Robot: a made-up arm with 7 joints. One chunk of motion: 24 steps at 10 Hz.
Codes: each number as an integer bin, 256 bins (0 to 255) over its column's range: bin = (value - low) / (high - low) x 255, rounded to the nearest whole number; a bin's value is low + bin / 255 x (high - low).
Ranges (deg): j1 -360..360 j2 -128.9..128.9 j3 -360..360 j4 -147.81..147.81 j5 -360..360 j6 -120.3..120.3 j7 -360..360
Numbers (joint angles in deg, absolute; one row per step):
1: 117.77 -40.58 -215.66 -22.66 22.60 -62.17 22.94
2: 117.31 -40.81 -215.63 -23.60 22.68 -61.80 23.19
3: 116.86 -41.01 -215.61 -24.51 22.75 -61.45 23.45
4: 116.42 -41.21 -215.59 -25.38 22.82 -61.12 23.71
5: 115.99 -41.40 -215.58 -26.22 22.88 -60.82 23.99
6: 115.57 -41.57 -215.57 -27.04 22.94 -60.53 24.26
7: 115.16 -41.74 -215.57 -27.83 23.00 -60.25 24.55
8: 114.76 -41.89 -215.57 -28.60 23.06 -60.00 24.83
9: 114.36 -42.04 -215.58 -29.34 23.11 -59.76 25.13
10: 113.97 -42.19 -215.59 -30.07 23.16 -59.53 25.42
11: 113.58 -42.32 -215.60 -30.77 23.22 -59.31 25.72
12: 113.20 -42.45 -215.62 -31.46 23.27 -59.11 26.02
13: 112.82 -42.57 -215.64 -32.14 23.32 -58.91 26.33
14: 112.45 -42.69 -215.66 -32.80 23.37 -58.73 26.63
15: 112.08 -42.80 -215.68 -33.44 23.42 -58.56 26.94
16: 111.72 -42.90 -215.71 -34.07 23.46 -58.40 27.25
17: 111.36 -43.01 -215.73 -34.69 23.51 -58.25 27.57
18: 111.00 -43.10 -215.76 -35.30 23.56 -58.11 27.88
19: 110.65 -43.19 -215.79 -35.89 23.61 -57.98 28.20
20: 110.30 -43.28 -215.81 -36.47 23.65 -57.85 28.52
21: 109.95 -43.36 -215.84 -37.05 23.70 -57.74 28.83
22: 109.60 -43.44 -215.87 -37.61 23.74 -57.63 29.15
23: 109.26 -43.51 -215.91 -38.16 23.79 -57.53 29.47
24: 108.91 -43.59 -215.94 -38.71 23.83 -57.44 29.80
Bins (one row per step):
1: 169 87 51 108 136 62 136
2: 169 87 51 107 136 62 136
3: 169 87 51 106 136 62 136
4: 169 87 51 106 136 63 136
5: 169 87 51 105 136 63 136
6: 168 86 51 104 136 63 136
7: 168 86 51 103 136 64 136
8: 168 86 51 103 136 64 136
9: 168 86 51 102 136 64 136
10: 168 86 51 102 136 64 137
11: 168 86 51 101 136 65 137
12: 168 86 51 100 136 65 137
13: 167 85 51 100 136 65 137
14: 167 85 51 99 136 65 137
15: 167 85 51 99 136 65 137
16: 167 85 51 98 136 66 137
17: 167 85 51 98 136 66 137
18: 167 85 51 97 136 66 137
19: 167 85 51 97 136 66 137
20: 167 85 51 96 136 66 138
21: 166 85 51 96 136 66 138
22: 166 85 51 95 136 66 138
23: 166 84 51 95 136 67 138
24: 166 84 51 94 136 67 138

